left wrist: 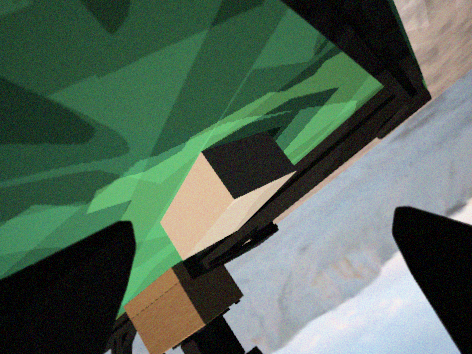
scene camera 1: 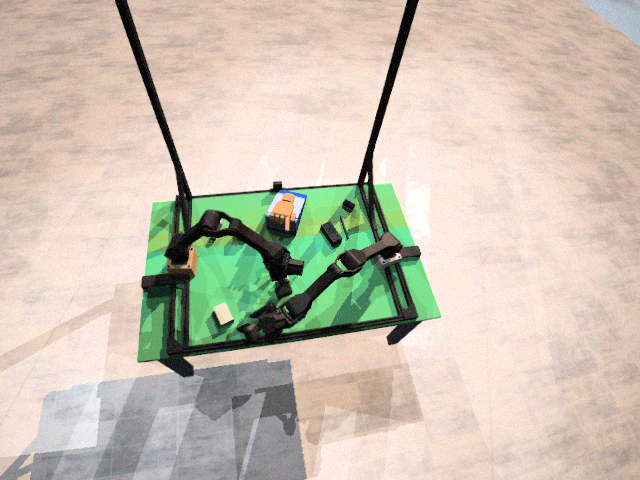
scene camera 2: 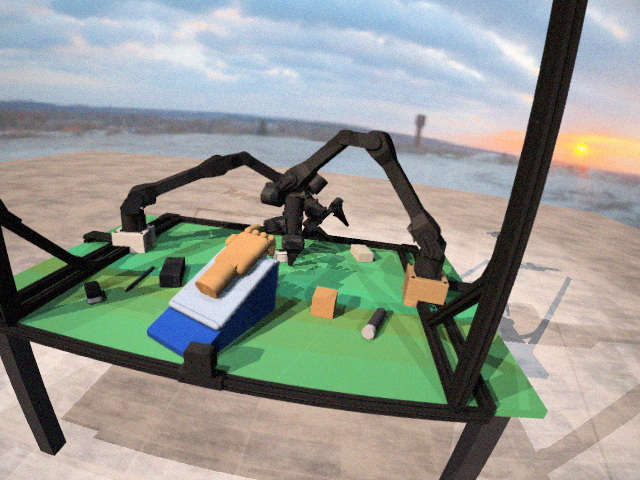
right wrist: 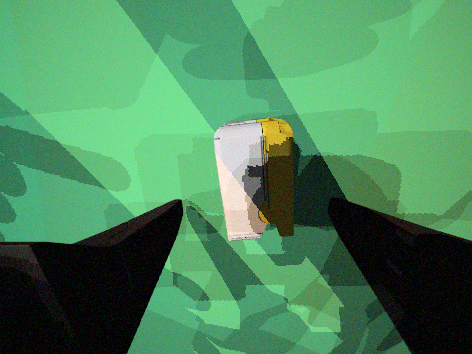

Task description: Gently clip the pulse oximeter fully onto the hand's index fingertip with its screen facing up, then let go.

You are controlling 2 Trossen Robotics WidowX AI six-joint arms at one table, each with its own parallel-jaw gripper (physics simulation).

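Seen in the pictures: left gripper, fingertip midpoint: [left wrist: 264, 227] [scene camera 1: 243, 322] [scene camera 2: 340, 233]; right gripper, fingertip midpoint: [scene camera 1: 277, 284] [scene camera 2: 289, 259] [right wrist: 255, 205]; left arm's base at its link origin: [scene camera 1: 387, 251] [scene camera 2: 133, 228]; right arm's base at its link origin: [left wrist: 200, 326] [scene camera 1: 180, 257] [scene camera 2: 427, 273].
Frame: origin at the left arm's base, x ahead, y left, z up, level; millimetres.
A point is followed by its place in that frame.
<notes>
The pulse oximeter [right wrist: 240, 150] {x 454, y -50, z -28 mm} [scene camera 2: 280, 256] {x 465, y -59, z -39 mm}, white on one half and yellow on the other, lies on its side on the green table. Its screen cannot be made out. My right gripper [right wrist: 255, 205] {x 493, y -40, z -55 mm} [scene camera 2: 292, 257] {x 493, y -40, z -55 mm} is open and points down low over it; in the right wrist view the oximeter shows between and ahead of the fingertips. The tan hand [scene camera 1: 283, 208] {x 377, y -304, z 92 mm} [scene camera 2: 235, 260] {x 366, y -352, z 73 mm} rests palm-side unclear on a blue wedge [scene camera 2: 253, 310] {x 407, y -388, z -21 mm} with a white pad, one finger extended past the others, with nothing on it. My left gripper [left wrist: 264, 227] {x 673, y 88, z -5 mm} is open and empty near the table's edge.
A cream block [scene camera 1: 223, 314] {x 736, y 21, z -29 mm} [scene camera 2: 361, 252] {x 726, y -16, z -29 mm} [left wrist: 190, 210] {x 711, y 14, z -45 mm} lies beyond the left gripper. An orange cube [scene camera 2: 324, 302] {x 559, y -349, z -19 mm} and a dark cylinder [scene camera 2: 374, 322] {x 662, y -403, z -33 mm} lie right of the wedge in scene camera 2. A black box [scene camera 1: 330, 233] {x 191, y -185, z -25 mm} [scene camera 2: 172, 272] {x 194, y -230, z -25 mm}, a pen [scene camera 2: 139, 279] {x 105, y -227, z -52 mm} and a small black object [scene camera 2: 94, 292] {x 49, y -341, z -30 mm} lie across from them.
</notes>
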